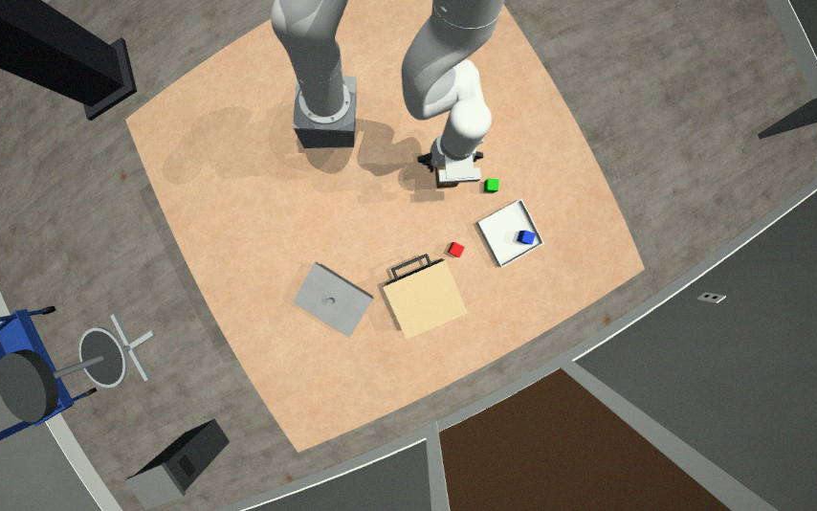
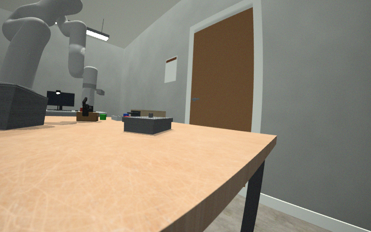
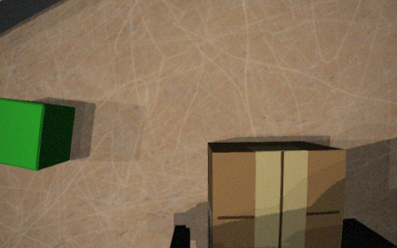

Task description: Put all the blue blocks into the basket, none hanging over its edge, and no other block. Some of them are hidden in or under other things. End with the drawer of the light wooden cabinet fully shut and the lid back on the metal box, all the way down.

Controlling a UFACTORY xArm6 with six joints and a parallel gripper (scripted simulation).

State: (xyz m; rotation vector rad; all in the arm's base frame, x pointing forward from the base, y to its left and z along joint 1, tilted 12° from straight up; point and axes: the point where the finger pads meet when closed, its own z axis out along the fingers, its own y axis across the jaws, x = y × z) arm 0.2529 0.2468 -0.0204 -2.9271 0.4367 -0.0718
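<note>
Now: hand 1 cm above the small brown box. Round my hand: light wooden cabinet 31 cm ahead, 19 cm to the right; then white basket 24 cm ahead, 11 cm to the left, 3 cm below; then red block 23 cm ahead, 6 cm to the right, 2 cm below.
</note>
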